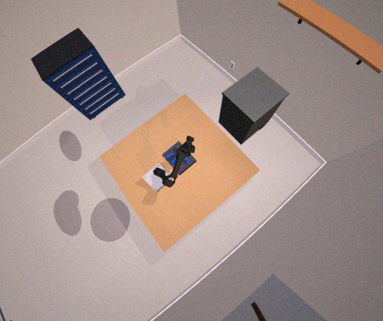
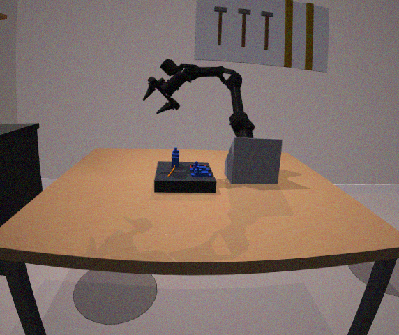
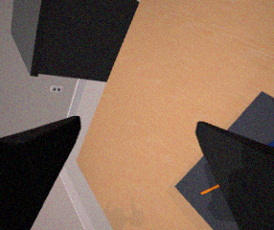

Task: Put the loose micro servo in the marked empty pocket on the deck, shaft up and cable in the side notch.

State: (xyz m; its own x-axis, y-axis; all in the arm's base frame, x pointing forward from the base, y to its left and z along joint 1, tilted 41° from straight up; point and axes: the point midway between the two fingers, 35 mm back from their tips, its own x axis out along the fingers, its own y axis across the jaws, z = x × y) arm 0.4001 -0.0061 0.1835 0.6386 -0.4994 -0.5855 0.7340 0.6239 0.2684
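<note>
Now: gripper tip 10 cm past the dark robot deck, 9 cm to the right of it and 29 cm above it.
</note>
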